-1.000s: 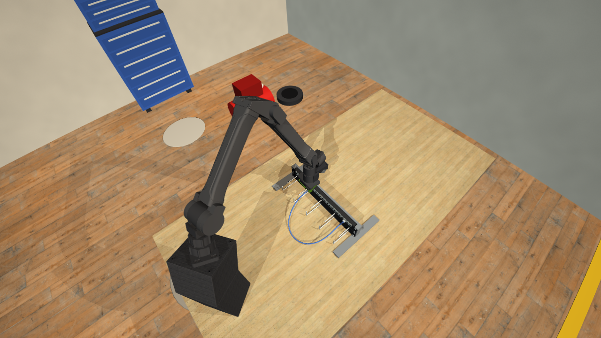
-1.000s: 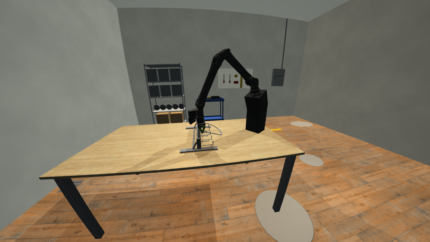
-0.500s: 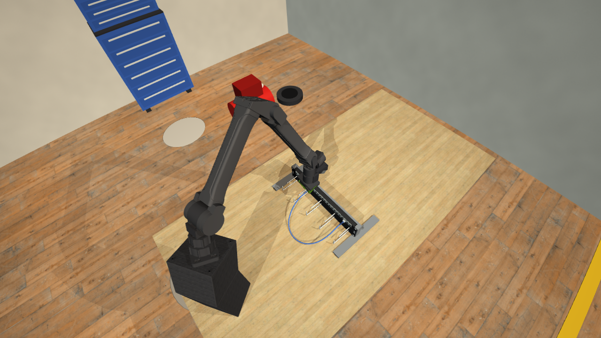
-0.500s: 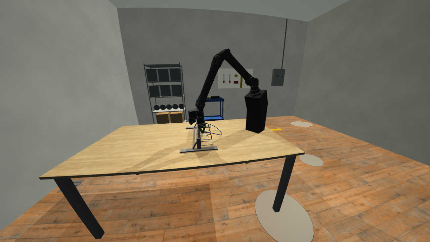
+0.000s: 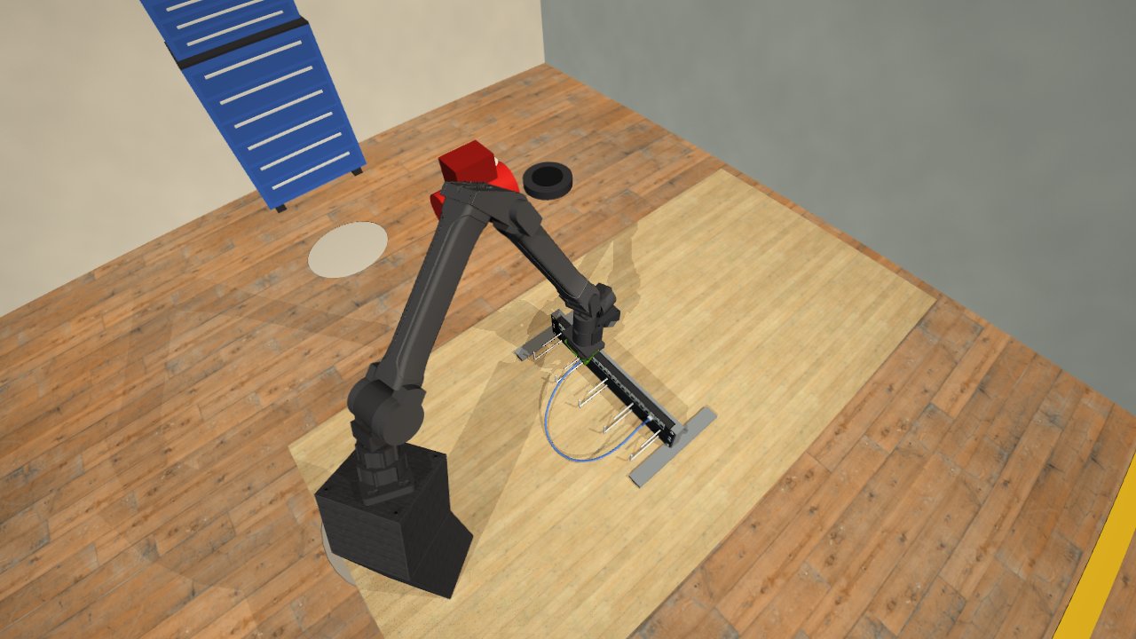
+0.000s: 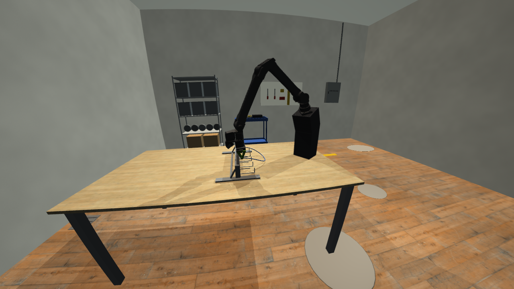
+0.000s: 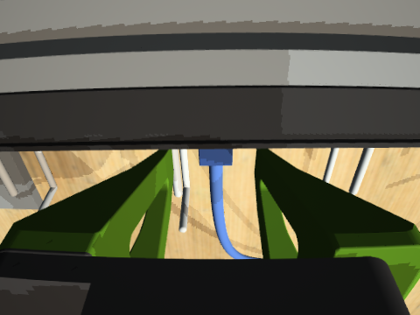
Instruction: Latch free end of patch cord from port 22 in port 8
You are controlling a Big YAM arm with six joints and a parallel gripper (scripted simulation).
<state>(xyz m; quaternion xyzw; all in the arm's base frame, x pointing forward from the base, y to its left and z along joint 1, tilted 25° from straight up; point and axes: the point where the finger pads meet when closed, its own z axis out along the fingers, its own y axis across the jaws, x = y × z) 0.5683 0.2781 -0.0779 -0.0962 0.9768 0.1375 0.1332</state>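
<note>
Now: the cord plug 20 mm ahead of my hand and 10 mm below it.
</note>
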